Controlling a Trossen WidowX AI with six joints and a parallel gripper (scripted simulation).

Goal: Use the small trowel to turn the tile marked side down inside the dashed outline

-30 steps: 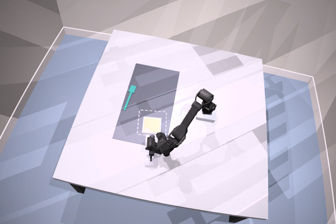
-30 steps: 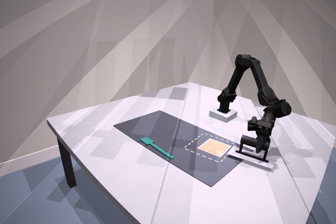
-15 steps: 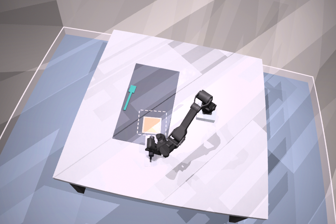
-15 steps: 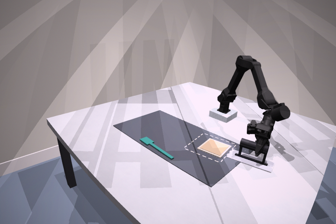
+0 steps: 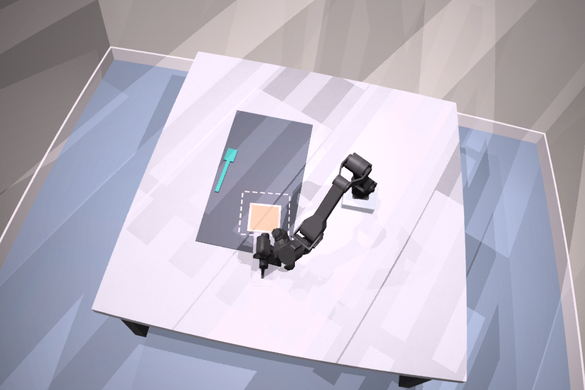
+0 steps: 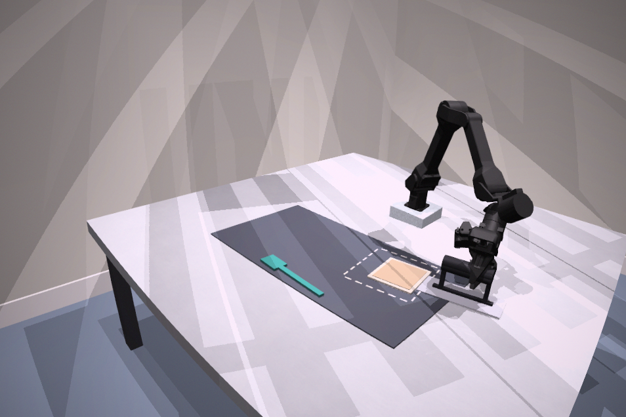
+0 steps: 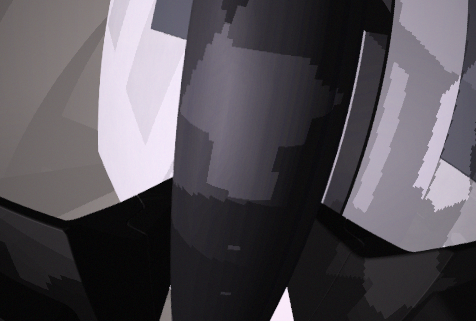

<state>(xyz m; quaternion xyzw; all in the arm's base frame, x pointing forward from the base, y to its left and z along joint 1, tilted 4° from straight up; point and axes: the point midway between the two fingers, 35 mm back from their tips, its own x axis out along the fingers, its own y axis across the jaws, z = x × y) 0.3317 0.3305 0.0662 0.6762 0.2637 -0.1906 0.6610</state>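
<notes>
Now: gripper tip 4 cm short of the dark mat, 36 cm to the left of it and 7 cm above it. From my gripper tip the other things lie so: teal trowel 18 cm ahead, 39 cm to the right, 5 cm below; tile 1 cm behind, 18 cm to the right, 5 cm below.
</notes>
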